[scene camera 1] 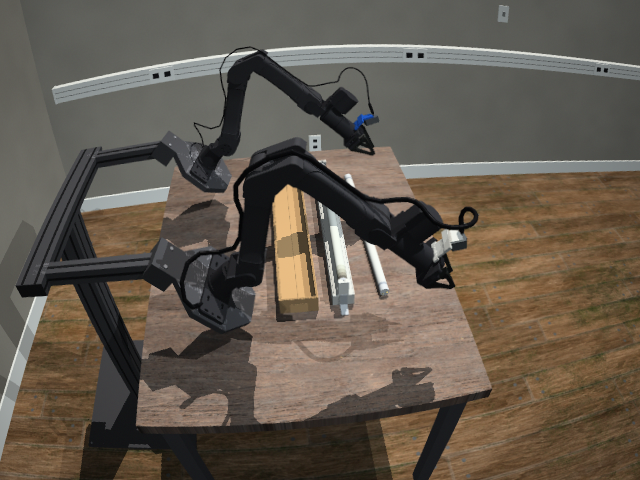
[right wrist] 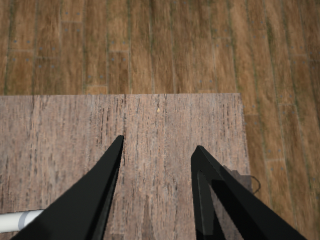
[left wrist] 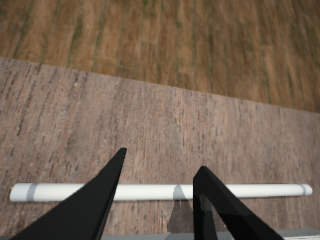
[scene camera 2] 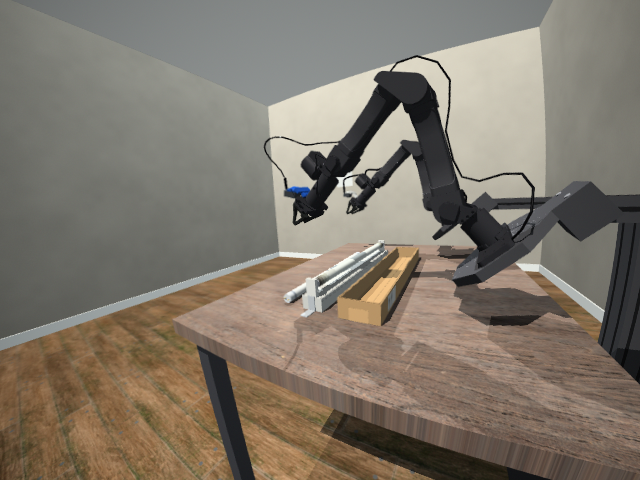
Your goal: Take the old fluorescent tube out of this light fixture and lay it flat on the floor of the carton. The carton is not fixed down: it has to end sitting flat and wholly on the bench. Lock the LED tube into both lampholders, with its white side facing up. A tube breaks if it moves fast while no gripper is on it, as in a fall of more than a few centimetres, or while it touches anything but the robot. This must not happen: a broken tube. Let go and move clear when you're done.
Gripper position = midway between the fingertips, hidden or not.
I see my left gripper [scene camera 2: 298, 223], my right gripper [scene camera 1: 452, 279], a carton [scene camera 1: 295, 274], an LED tube [left wrist: 125, 192] and a light fixture [scene camera 2: 319, 299].
The carton shows as well in scene camera 2 [scene camera 2: 360, 307]. My left gripper shows as well in scene camera 1 [scene camera 1: 373, 151] and in the left wrist view [left wrist: 162, 164]. My right gripper also shows in the right wrist view [right wrist: 159, 146]. The right wrist view does not show the carton: it is out of frame. The left wrist view misses the carton: it is out of frame.
